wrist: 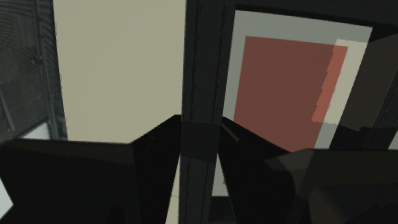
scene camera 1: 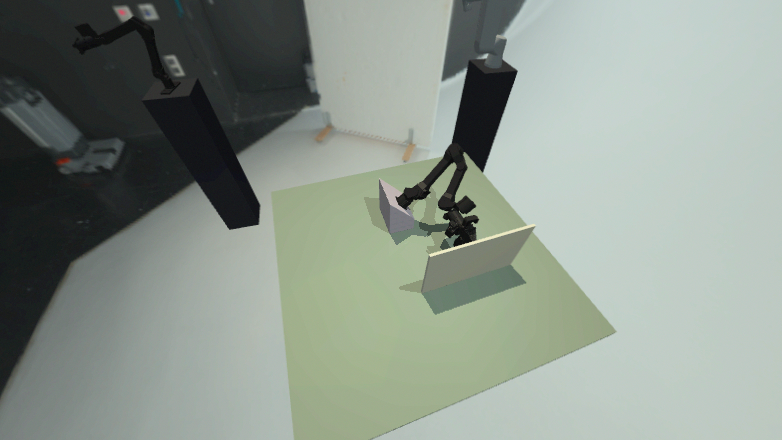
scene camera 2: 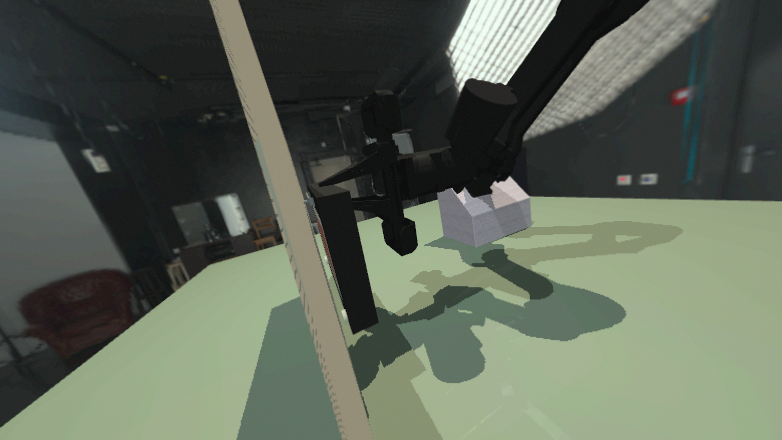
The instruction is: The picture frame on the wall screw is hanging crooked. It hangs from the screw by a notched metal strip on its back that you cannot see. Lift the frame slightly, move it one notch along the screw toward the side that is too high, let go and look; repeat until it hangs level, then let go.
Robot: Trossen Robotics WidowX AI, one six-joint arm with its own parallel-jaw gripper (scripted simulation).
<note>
In view: my gripper [scene camera 2: 321, 195], a picture frame [scene camera 2: 332, 205] and a wall panel [wrist: 121, 75].
My gripper shows as well in the wrist view [wrist: 199, 123] and in scene camera 1 [scene camera 1: 475, 247]. Scene camera 1 misses the picture frame, which is hidden by the wall panel.
</note>
